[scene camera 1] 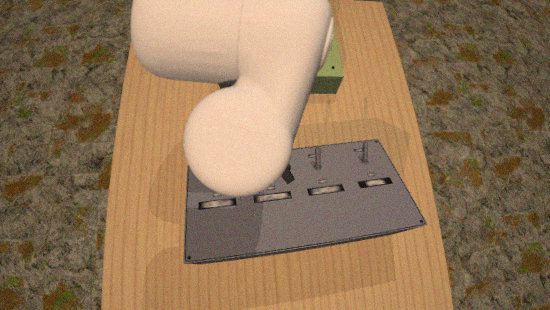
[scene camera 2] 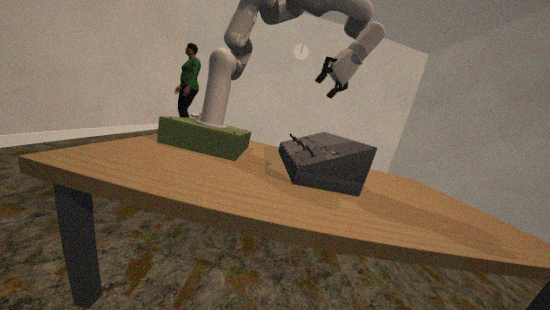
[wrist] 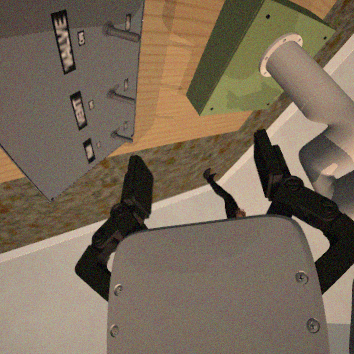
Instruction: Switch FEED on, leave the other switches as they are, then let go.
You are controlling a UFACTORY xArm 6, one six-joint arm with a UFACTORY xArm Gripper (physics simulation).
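Seen in the pictures: gripper, between the fingertips: (scene camera 2: pixel 323 89) (wrist: pixel 197 154); arm's base, origin of its link: (scene camera 2: pixel 211 125) (wrist: pixel 278 54).
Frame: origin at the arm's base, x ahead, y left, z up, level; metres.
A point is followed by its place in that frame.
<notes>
The dark grey switch box (scene camera 1: pixel 310 225) {x 0.556, y -0.039, z 0.065 m} (scene camera 2: pixel 332 167) {x 0.439, y -0.283, z -0.014 m} (wrist: pixel 30 100) {x 0.537, y -0.048, z 0.056 m} stands on the table. Its FEED label (scene camera 1: pixel 217 204) {x 0.463, y -0.215, z 0.028 m} is leftmost in scene camera 1, where the arm hides the FEED lever; the wrist view does not show FEED. The VALVE lever (wrist: pixel 122 33) {x 0.394, y -0.090, z 0.018 m}, VENT lever (scene camera 1: pixel 317 157) {x 0.405, y 0.030, z 0.019 m} (wrist: pixel 121 95) {x 0.404, y 0.026, z 0.013 m} and FAN lever (scene camera 1: pixel 365 151) {x 0.416, y 0.150, z 0.019 m} (wrist: pixel 122 136) {x 0.415, y 0.146, z 0.013 m} lean toward the box's edge near the robot base, away from the labels. In scene camera 2 the levers are too small to read. My gripper (scene camera 2: pixel 326 86) {x 0.405, y -0.115, z 0.245 m} (wrist: pixel 197 154) {x 0.405, y -0.115, z 0.245 m} is open and empty, well above the box, touching no lever.
The green base block (scene camera 1: pixel 330 77) {x 0.179, y 0.144, z -0.012 m} (scene camera 2: pixel 202 140) {x -0.005, y -0.105, z -0.049 m} (wrist: pixel 235 75) {x 0.117, y 0.051, z -0.003 m} carries the arm at the back of the wooden table (scene camera 1: pixel 145 280) {x 0.585, y -0.435, z -0.099 m} (scene camera 2: pixel 175 185) {x 0.009, y -0.390, z -0.099 m} (wrist: pixel 165 100) {x 0.251, y 0.186, z -0.099 m}. A person in green (scene camera 2: pixel 190 75) stands behind the table. The arm (scene camera 1: pixel 240 140) {x 0.533, y -0.160, z 0.509 m} covers the left part of the box in scene camera 1.
</notes>
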